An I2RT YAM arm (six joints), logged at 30 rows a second.
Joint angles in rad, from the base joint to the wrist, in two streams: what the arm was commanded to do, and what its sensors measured. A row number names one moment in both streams.
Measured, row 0:
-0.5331, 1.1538, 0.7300, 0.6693, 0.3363, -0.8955
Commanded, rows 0 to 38:
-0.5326, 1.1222, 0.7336, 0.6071, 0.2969, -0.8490
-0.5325, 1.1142, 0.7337, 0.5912, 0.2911, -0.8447
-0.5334, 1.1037, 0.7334, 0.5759, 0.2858, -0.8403
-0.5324, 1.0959, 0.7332, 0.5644, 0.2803, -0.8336
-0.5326, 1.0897, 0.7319, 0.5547, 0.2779, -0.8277
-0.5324, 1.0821, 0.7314, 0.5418, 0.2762, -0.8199
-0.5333, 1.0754, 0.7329, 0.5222, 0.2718, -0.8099
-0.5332, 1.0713, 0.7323, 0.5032, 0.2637, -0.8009
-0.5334, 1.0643, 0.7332, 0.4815, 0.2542, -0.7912
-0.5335, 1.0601, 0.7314, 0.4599, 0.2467, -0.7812
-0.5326, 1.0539, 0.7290, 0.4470, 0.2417, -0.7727
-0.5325, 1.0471, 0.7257, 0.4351, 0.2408, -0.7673
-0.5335, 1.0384, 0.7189, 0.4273, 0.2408, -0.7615
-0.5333, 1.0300, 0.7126, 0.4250, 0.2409, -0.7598
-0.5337, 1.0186, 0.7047, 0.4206, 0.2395, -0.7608
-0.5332, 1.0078, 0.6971, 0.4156, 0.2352, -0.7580
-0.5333, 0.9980, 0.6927, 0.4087, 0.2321, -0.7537
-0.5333, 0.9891, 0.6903, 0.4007, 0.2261, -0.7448
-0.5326, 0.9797, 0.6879, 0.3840, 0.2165, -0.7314
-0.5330, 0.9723, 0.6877, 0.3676, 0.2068, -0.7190
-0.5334, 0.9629, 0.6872, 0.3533, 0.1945, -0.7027
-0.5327, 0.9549, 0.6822, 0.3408, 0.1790, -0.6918
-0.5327, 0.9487, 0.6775, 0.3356, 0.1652, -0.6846
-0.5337, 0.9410, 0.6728, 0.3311, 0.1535, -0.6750
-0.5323, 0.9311, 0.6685, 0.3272, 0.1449, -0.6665
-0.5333, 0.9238, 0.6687, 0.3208, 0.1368, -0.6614
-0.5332, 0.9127, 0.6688, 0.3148, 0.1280, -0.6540
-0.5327, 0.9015, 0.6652, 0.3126, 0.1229, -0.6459
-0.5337, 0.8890, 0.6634, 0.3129, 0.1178, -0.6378
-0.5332, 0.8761, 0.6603, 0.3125, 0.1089, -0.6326
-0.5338, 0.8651, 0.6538, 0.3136, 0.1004, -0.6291
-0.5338, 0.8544, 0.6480, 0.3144, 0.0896, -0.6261
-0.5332, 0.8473, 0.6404, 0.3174, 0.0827, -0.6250
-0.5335, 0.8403, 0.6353, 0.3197, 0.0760, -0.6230
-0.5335, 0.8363, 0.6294, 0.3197, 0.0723, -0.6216
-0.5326, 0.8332, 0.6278, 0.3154, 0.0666, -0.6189
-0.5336, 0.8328, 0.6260, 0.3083, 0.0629, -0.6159
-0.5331, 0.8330, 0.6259, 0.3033, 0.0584, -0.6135
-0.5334, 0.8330, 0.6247, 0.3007, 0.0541, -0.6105
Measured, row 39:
-0.5331, 0.8368, 0.6266, 0.3016, 0.0780, -0.6422
